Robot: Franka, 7 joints.
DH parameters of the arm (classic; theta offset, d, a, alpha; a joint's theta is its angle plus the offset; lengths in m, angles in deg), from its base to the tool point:
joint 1: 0 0.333 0 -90
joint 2: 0 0 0 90
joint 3: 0 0.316 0.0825 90
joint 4: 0 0 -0.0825 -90
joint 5: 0 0.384 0 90
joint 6: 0 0 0.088 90
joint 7: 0 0.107 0 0
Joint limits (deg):
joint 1: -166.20..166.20
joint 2: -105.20..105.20
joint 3: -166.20..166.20
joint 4: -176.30..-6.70
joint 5: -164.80..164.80
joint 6: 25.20..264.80
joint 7: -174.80..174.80
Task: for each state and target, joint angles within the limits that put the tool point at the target. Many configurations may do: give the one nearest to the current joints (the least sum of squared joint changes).
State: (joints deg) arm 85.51 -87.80 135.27 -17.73 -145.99 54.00 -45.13
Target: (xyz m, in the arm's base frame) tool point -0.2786 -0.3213 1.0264
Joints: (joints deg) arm 65.72 -30.25 126.47 -23.45 -143.84 81.24 -45.13
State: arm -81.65 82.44 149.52 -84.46 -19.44 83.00 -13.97
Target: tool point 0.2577 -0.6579 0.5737
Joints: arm -93.94 104.63 146.94 -58.28 -22.13 93.23 -13.97
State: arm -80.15 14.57 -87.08 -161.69 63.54 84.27 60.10
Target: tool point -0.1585 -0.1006 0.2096
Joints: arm -83.25 9.65 -92.65 -170.51 56.56 70.71 60.10
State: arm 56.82 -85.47 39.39 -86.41 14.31 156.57 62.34
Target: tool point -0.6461 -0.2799 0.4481
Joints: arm 77.53 -105.20 69.59 -96.37 13.22 152.57 62.34
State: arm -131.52 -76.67 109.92 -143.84 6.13 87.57 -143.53
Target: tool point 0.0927 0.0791 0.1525
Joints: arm -105.17 -40.34 144.54 -157.46 24.20 58.40 -143.53
